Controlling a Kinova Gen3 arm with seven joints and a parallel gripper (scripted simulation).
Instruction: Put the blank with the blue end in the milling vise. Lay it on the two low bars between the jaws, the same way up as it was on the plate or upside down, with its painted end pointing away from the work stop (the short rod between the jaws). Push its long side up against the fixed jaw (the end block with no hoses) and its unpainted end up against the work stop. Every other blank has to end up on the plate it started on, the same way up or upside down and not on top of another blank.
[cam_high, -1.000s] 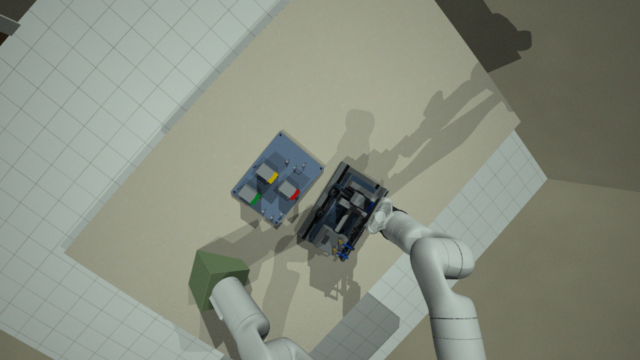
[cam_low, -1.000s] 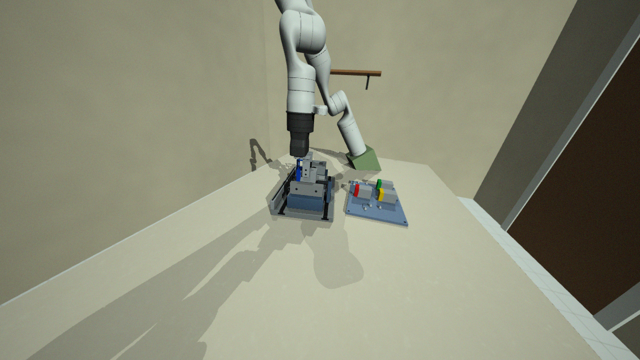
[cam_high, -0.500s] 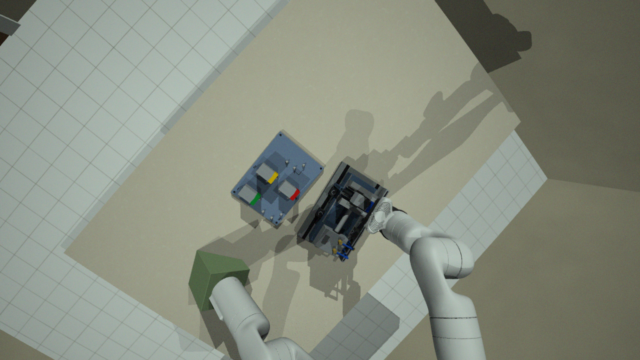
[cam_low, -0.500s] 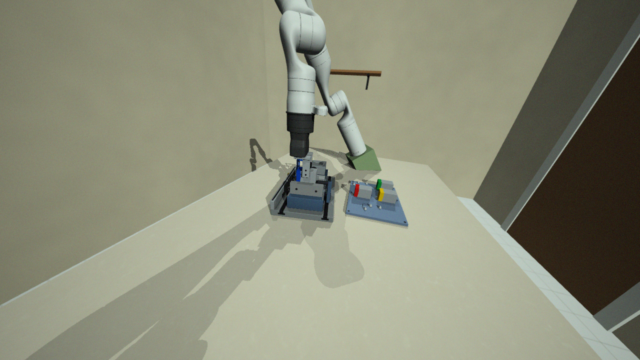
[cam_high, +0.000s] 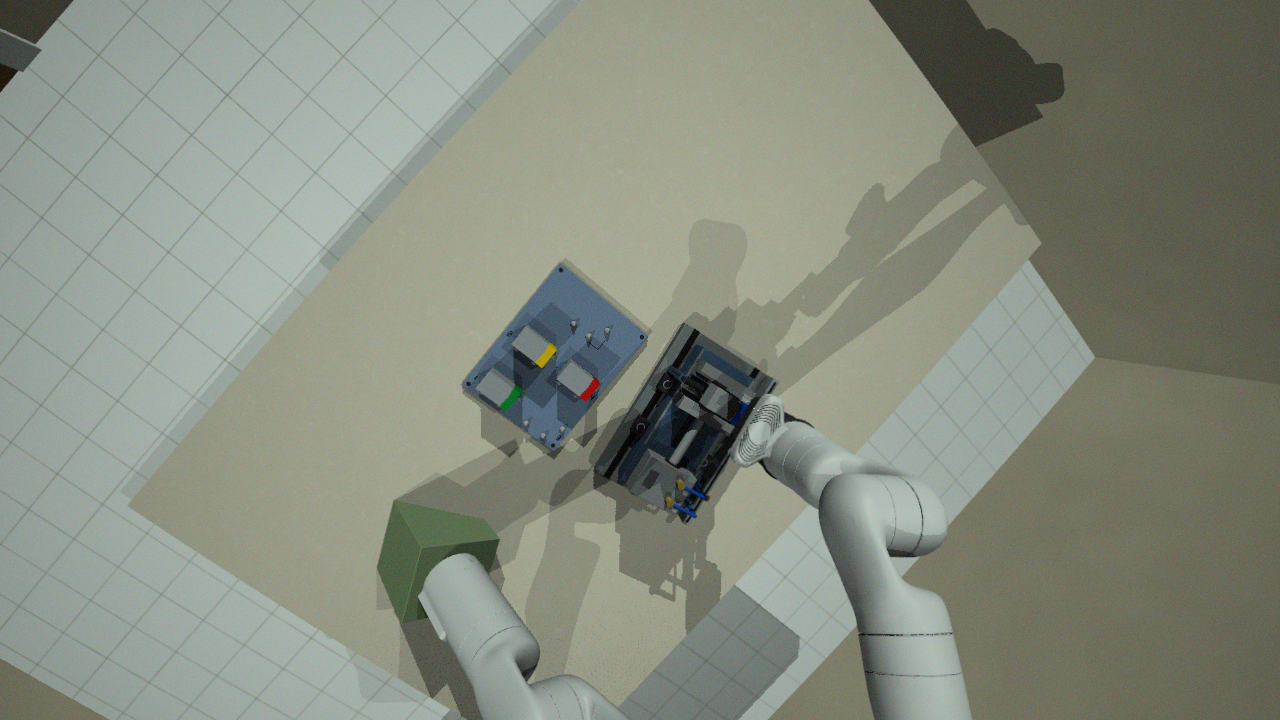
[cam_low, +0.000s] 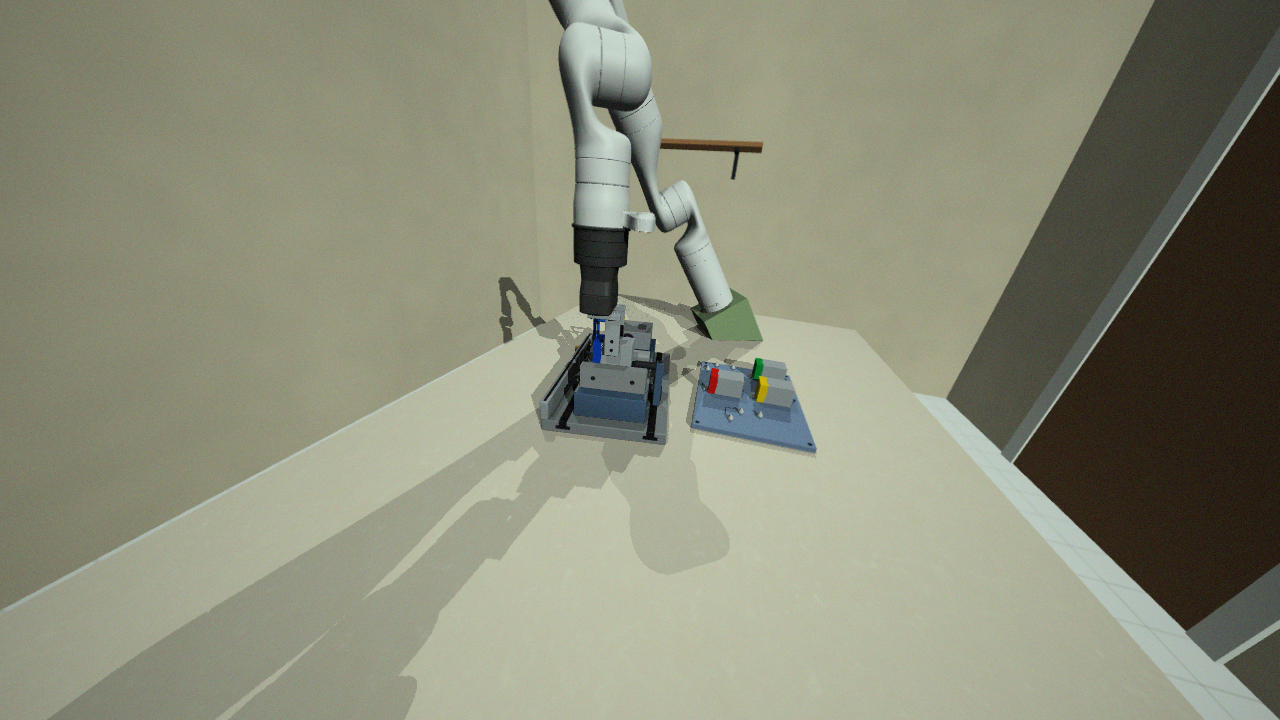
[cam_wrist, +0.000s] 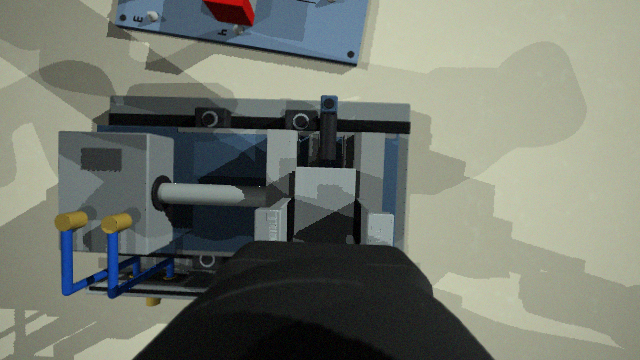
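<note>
My hand is 2 cm above the blue-ended blank. Also, from my hand: work stop 1 cm behind, 5 cm to the left, 4 cm below; then moving jaw 3 cm behind, 5 cm below; then fixed jaw 3 cm ahead, 1 cm to the left, 5 cm below.
</note>
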